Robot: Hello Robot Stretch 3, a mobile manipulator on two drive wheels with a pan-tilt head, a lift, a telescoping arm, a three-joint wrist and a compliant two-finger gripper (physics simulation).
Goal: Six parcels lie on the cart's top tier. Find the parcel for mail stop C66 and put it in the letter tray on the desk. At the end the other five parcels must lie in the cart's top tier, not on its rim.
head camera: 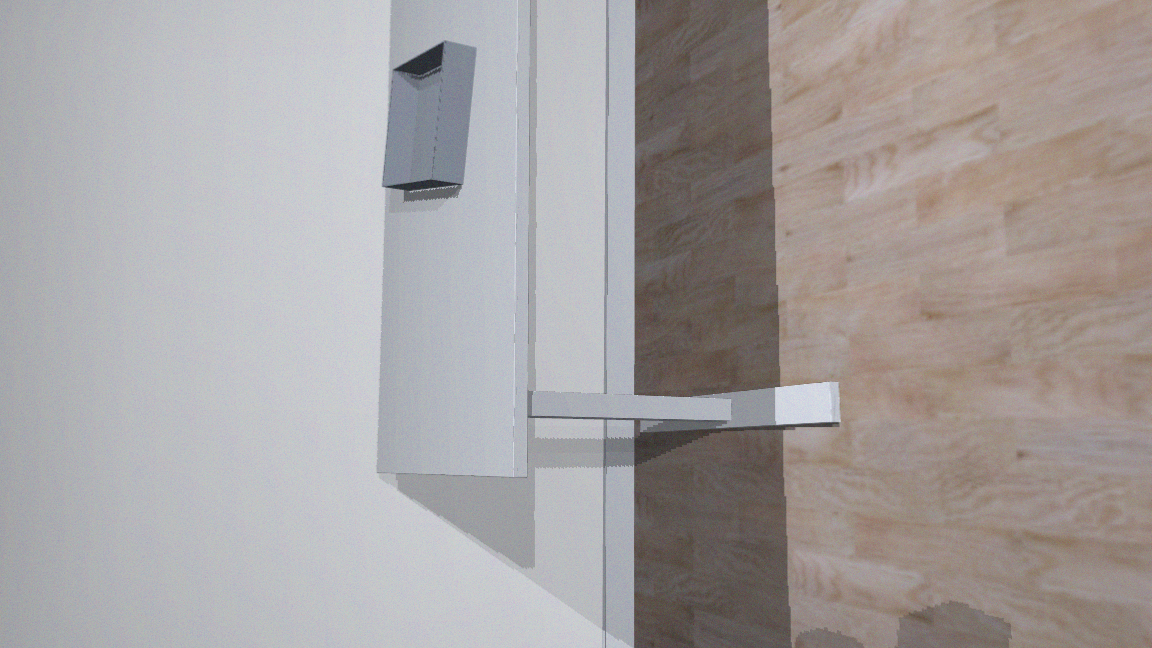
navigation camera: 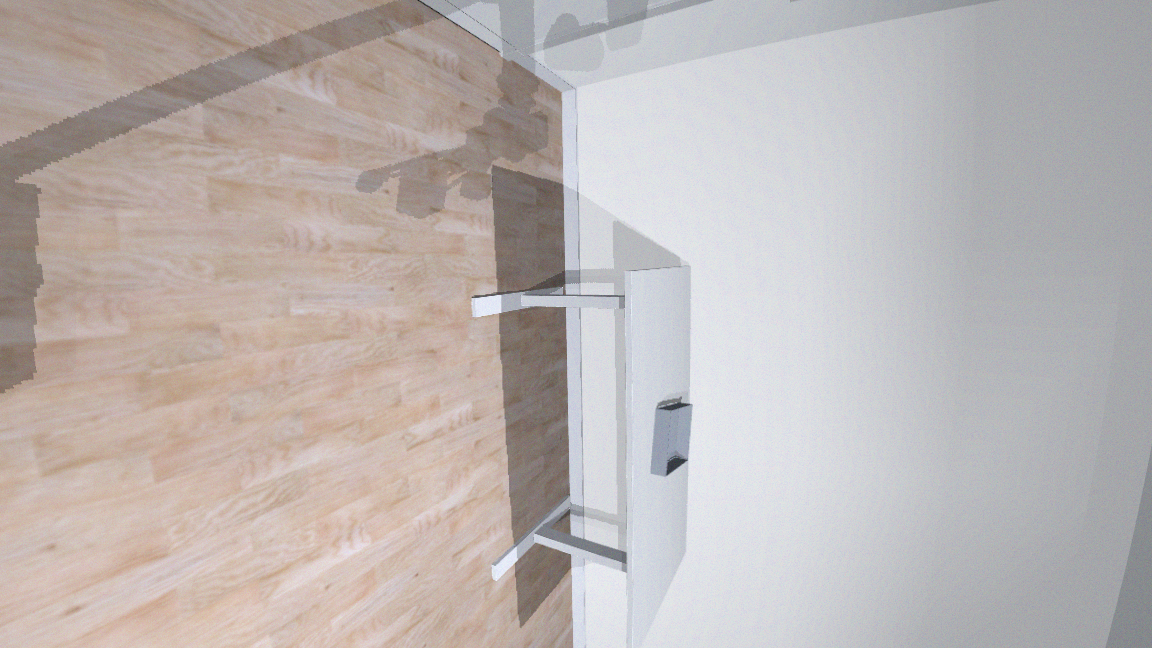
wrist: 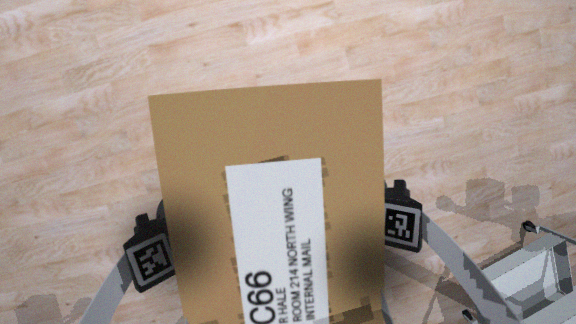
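Places are measured from the robot's base along level axes (x ahead, y left, z up), in metres.
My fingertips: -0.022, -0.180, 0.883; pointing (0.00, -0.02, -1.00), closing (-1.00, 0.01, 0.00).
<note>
Behind a point stands the place of what it marks, as x, y, z.
My gripper [wrist: 273, 201] {-0.022, -0.180, 0.883} is shut on the brown parcel [wrist: 270, 125] {-0.025, -0.233, 0.985} in the wrist view. One finger presses each side of it, and its white label reads C66, R Hale, Room 214 North Wing, Internal Mail. The parcel is held above the wooden floor. The grey open letter tray [head camera: 455, 120] {1.623, -0.411, 0.748} [navigation camera: 668, 441] {1.624, -0.414, 0.781} stands on the light grey desk [head camera: 451, 322] {1.646, -0.038, 0.720} [navigation camera: 658, 338] {1.629, -0.024, 0.720}, toward the top of the head view and right of centre in the navigation view. The gripper does not show in the head or navigation views. The other five parcels do not show.
Part of a light grey cart [wrist: 550, 312] {-0.854, 0.503, 0.419} with small dark wheels shows at the lower right of the wrist view. The desk stands along a pale wall [head camera: 185, 322] {2.166, -0.006, 1.136} [navigation camera: 845, 322] {2.159, 0.068, 1.386}, with legs [head camera: 805, 404] [navigation camera: 487, 306] reaching out over the wooden floor [head camera: 966, 282] {1.095, -0.160, 0.000} [navigation camera: 241, 322] {0.520, 0.003, 0.001}. Shadows lie on the floor.
</note>
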